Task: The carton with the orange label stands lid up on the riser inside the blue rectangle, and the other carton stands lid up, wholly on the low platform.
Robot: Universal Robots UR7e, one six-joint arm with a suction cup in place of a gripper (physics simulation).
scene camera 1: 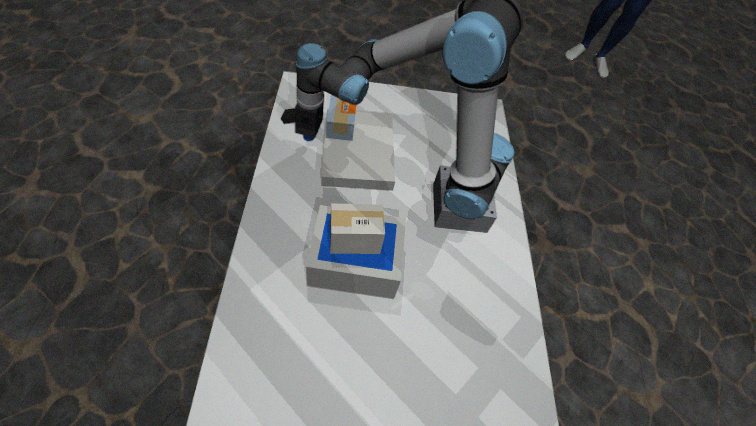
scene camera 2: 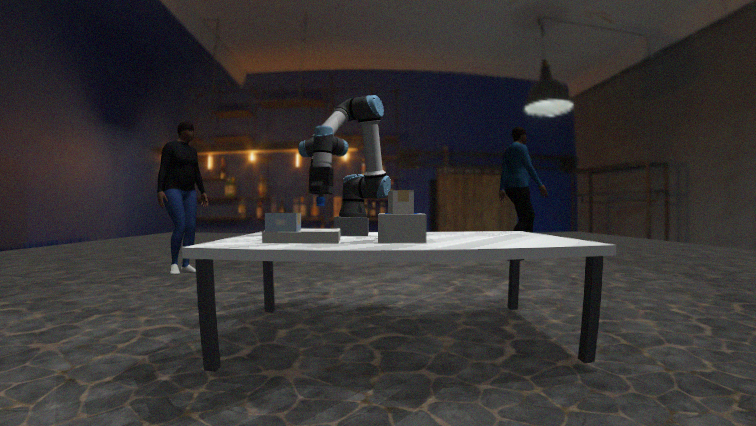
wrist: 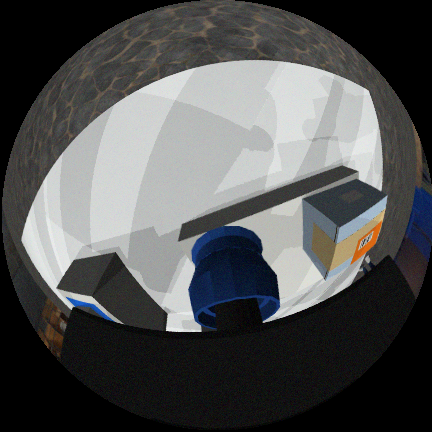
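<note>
The carton with the orange label (scene camera 1: 341,127) (scene camera 2: 282,222) (wrist: 320,245) is blue-grey with a tan band. It sits on the back left part of the low platform (scene camera 1: 357,164) (scene camera 2: 301,236) (wrist: 265,205), its labelled face showing from above in scene camera 1. The other carton (scene camera 1: 356,242) (scene camera 2: 401,203) is cream with tan tape and a white barcode label on top. It stands on the riser (scene camera 1: 351,281) (scene camera 2: 402,228) (wrist: 130,290) inside the blue rectangle (scene camera 1: 388,246). My suction gripper (scene camera 1: 308,138) (scene camera 2: 320,201) (wrist: 234,275) is open, holding nothing, raised near the platform's left edge.
The arm's base block (scene camera 1: 462,219) (scene camera 2: 352,225) stands on the white table (scene camera 1: 370,359) (scene camera 2: 497,243) (wrist: 210,115), to the right of the platform and riser in scene camera 1. Two people (scene camera 2: 180,169) (scene camera 2: 518,169) stand beyond the table in scene camera 2.
</note>
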